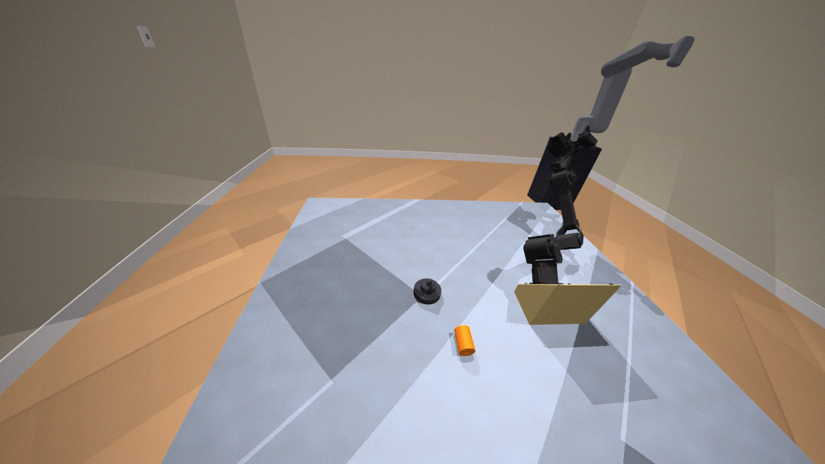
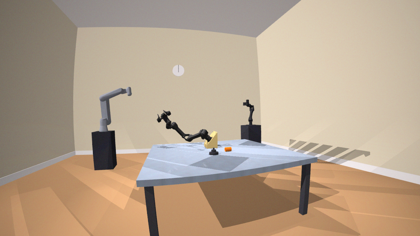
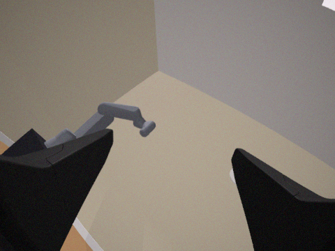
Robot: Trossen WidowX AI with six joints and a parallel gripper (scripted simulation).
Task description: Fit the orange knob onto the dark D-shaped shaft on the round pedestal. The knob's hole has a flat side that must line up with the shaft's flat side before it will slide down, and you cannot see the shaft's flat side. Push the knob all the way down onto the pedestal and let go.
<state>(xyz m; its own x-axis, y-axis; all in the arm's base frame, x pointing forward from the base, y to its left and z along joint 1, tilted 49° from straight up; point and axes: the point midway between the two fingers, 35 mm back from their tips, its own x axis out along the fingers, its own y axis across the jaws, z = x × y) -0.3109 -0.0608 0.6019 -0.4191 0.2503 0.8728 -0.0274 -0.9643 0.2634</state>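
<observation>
Now: gripper tip 650 mm short of the orange knob, 600 mm to the right of it and 400 mm above it. The rest, counted from my gripper tip: dark round pedestal (700 mm ahead, 430 mm to the left, 390 mm below).
</observation>
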